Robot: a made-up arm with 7 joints.
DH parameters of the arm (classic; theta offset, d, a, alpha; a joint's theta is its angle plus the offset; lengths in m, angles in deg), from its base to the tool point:
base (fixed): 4.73 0 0.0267 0
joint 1: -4.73 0.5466 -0.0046 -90
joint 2: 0 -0.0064 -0.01 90
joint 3: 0 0.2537 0.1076 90
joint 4: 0 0.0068 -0.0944 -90
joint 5: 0 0.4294 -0.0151 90
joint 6: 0 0.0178 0.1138 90
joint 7: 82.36 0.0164 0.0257 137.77
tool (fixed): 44.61 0.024 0 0
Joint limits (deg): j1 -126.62..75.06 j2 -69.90..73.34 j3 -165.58..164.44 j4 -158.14..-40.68 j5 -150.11..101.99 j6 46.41..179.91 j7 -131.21..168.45
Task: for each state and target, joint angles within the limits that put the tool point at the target. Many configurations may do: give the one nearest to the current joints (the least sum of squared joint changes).
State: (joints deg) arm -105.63 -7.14 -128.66 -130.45 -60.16 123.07 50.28
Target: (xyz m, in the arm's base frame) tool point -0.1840 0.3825 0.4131
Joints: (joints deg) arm -117.34 2.24 -135.98 -158.14 -95.89 150.26 62.16
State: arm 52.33 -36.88 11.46 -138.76 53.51 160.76 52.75
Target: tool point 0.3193 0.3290 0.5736
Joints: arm 53.68 -19.02 12.31 -154.22 56.43 156.92 52.74
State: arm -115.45 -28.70 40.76 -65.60 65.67 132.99 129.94
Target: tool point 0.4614 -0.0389 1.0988
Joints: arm -101.85 -46.60 57.81 -83.36 70.89 139.13 128.55
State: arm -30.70 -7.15 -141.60 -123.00 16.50 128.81 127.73
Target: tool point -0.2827 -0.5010 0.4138
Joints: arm 3.90 -30.02 -122.44 -129.44 14.29 124.17 128.58
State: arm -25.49 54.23 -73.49 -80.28 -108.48 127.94 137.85
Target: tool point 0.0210 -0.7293 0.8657
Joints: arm -56.01 57.53 -84.48 -48.47 -94.43 100.71 108.52
